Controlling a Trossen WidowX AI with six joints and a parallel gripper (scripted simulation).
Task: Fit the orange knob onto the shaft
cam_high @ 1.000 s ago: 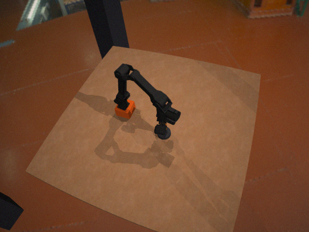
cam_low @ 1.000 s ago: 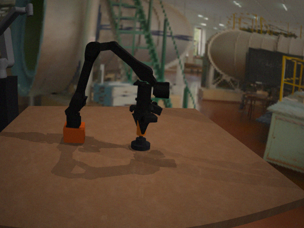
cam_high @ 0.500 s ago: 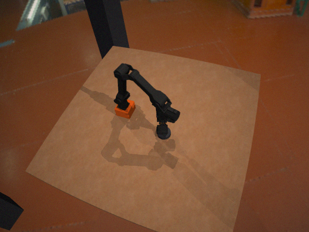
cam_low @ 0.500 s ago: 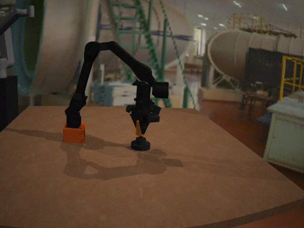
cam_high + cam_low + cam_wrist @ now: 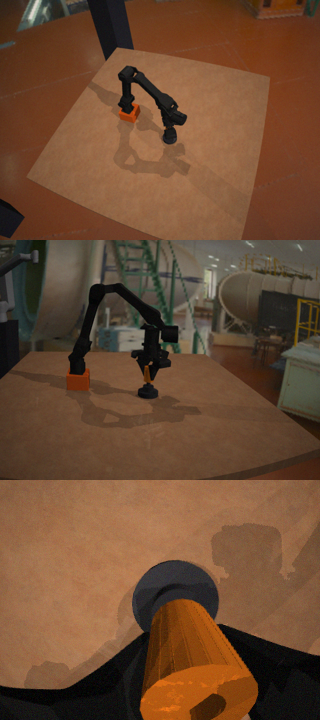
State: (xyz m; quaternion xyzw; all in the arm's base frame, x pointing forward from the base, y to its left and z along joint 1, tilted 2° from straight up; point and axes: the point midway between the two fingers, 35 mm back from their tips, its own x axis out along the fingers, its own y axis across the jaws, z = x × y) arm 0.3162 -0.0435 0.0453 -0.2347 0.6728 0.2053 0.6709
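Now: the dark round pedestal 4 cm below my gripper tip. Round my gripper tip: orange knob: 2 cm above.
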